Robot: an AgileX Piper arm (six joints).
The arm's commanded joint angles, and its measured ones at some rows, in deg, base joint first. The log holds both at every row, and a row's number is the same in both.
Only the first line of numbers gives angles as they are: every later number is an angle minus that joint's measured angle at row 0.
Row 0, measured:
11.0 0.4 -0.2 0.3 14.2 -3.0
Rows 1 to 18, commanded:
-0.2 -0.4 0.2 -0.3 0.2 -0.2
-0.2 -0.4 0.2 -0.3 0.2 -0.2
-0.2 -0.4 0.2 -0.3 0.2 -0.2
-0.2 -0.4 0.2 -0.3 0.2 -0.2
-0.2 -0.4 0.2 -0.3 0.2 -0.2
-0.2 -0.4 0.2 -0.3 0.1 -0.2
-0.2 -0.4 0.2 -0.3 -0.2 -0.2
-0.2 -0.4 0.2 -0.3 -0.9 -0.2
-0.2 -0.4 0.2 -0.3 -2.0 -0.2
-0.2 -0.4 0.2 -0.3 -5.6 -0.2
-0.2 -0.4 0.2 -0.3 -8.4 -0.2
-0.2 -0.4 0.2 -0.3 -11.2 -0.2
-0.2 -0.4 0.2 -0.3 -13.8 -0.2
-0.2 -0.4 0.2 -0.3 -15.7 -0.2
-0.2 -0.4 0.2 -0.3 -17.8 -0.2
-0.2 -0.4 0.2 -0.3 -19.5 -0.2
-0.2 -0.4 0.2 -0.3 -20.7 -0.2
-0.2 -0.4 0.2 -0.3 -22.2 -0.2
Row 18, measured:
0.0 0.0 0.1 0.0 -15.4 0.0
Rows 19 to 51, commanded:
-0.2 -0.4 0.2 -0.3 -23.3 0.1
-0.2 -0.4 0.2 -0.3 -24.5 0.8
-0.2 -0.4 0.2 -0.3 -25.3 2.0
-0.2 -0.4 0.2 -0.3 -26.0 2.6
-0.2 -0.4 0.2 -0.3 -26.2 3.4
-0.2 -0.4 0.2 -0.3 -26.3 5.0
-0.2 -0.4 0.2 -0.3 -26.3 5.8
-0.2 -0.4 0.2 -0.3 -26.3 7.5
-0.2 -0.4 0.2 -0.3 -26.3 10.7
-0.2 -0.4 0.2 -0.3 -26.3 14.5
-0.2 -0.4 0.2 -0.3 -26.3 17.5
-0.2 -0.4 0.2 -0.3 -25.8 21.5
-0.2 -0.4 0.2 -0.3 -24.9 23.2
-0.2 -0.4 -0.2 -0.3 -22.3 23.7
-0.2 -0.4 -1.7 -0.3 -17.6 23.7
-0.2 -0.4 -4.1 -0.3 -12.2 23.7
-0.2 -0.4 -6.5 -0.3 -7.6 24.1
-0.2 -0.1 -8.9 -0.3 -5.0 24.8
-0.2 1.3 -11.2 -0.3 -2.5 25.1
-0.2 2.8 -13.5 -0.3 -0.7 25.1
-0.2 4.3 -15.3 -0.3 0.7 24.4
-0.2 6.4 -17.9 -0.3 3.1 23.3
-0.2 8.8 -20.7 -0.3 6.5 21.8
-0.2 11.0 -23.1 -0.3 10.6 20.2
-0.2 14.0 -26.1 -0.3 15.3 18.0
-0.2 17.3 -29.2 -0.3 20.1 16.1
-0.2 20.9 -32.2 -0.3 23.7 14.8
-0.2 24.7 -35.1 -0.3 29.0 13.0
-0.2 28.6 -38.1 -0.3 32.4 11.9
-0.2 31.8 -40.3 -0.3 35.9 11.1
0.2 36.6 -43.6 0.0 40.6 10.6
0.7 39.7 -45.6 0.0 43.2 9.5
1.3 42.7 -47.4 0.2 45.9 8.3
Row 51, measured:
0.0 30.6 -39.8 0.0 33.4 12.9
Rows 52 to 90, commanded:
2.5 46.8 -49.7 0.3 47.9 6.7
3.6 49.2 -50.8 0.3 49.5 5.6
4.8 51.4 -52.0 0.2 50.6 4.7
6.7 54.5 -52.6 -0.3 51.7 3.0
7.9 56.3 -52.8 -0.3 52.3 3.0
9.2 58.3 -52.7 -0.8 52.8 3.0
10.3 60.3 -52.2 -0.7 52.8 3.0
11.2 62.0 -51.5 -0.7 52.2 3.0
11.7 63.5 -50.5 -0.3 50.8 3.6
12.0 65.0 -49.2 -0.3 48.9 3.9
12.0 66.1 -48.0 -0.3 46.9 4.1
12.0 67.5 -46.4 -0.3 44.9 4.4
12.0 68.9 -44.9 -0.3 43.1 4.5
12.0 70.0 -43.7 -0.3 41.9 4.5
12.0 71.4 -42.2 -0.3 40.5 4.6
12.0 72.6 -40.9 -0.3 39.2 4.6
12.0 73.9 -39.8 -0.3 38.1 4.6
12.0 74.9 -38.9 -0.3 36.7 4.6
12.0 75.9 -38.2 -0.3 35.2 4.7
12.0 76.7 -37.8 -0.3 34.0 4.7
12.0 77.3 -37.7 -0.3 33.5 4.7
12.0 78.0 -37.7 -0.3 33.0 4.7
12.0 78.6 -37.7 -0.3 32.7 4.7
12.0 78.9 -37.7 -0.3 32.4 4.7
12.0 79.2 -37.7 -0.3 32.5 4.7
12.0 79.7 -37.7 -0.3 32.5 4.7
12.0 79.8 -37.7 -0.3 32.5 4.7
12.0 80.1 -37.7 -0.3 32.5 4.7
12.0 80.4 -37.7 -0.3 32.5 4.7
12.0 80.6 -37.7 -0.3 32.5 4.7
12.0 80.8 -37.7 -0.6 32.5 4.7
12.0 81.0 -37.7 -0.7 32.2 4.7
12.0 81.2 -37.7 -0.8 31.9 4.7
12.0 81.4 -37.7 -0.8 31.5 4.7
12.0 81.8 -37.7 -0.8 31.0 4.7
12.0 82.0 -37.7 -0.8 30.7 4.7
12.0 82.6 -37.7 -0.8 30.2 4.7
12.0 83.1 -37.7 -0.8 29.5 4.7
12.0 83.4 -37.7 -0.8 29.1 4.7
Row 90, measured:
11.9 82.0 -37.8 -0.3 31.2 4.6
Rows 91 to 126, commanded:
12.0 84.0 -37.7 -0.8 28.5 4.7
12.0 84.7 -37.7 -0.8 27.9 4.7
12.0 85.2 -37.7 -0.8 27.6 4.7
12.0 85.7 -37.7 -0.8 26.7 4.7
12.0 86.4 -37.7 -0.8 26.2 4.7
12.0 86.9 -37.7 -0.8 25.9 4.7
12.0 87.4 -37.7 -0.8 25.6 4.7
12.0 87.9 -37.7 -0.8 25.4 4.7
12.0 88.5 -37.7 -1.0 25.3 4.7
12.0 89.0 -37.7 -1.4 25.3 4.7
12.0 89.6 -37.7 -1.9 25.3 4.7
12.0 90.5 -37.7 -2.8 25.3 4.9
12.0 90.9 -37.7 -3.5 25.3 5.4
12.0 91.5 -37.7 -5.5 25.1 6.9
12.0 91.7 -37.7 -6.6 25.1 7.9
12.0 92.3 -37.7 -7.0 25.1 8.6
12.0 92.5 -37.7 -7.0 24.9 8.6
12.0 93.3 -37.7 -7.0 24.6 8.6
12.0 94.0 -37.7 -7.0 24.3 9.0
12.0 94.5 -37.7 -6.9 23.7 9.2
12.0 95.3 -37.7 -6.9 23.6 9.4
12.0 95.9 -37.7 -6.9 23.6 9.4
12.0 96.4 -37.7 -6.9 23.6 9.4
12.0 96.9 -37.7 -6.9 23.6 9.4
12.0 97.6 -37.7 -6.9 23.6 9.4
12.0 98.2 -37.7 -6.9 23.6 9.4
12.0 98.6 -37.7 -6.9 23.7 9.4
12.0 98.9 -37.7 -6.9 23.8 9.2
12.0 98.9 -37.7 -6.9 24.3 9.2
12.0 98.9 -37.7 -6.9 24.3 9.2
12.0 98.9 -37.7 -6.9 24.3 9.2
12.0 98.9 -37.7 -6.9 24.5 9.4
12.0 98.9 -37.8 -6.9 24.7 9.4
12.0 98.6 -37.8 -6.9 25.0 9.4
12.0 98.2 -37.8 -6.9 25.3 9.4
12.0 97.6 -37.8 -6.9 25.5 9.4
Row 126, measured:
12.1 97.4 -38.5 -5.7 24.9 9.2
